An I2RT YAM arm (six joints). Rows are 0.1 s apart.
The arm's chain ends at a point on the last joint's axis. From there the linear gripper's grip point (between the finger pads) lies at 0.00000 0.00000 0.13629 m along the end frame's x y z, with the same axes.
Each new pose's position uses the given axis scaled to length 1; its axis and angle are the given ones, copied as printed.
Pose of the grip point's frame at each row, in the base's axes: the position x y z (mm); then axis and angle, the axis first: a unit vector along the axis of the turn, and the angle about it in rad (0 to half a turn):
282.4 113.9 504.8 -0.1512 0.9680 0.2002 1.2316
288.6 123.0 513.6 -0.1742 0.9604 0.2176 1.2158
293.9 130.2 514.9 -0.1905 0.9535 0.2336 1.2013
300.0 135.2 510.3 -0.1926 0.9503 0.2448 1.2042
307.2 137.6 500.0 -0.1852 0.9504 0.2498 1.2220
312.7 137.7 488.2 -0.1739 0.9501 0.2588 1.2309
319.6 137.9 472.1 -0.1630 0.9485 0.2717 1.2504
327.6 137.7 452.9 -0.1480 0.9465 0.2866 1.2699
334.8 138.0 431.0 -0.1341 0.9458 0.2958 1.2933
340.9 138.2 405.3 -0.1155 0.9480 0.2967 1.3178
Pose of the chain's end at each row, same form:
160.7 76.8 455.8 -0.1512 0.9680 0.2002 1.2316
169.2 82.2 462.0 -0.1742 0.9604 0.2176 1.2158
176.6 86.6 460.9 -0.1905 0.9535 0.2336 1.2013
183.2 90.4 456.2 -0.1926 0.9503 0.2448 1.2042
189.6 92.6 447.8 -0.1852 0.9504 0.2498 1.2220
194.7 93.0 436.7 -0.1739 0.9501 0.2588 1.2309
201.0 92.8 422.3 -0.1630 0.9485 0.2717 1.2504
208.5 92.4 404.6 -0.1480 0.9465 0.2866 1.2699
214.8 92.7 385.0 -0.1341 0.9458 0.2958 1.2933
219.3 94.2 362.2 -0.1155 0.9480 0.2967 1.3178

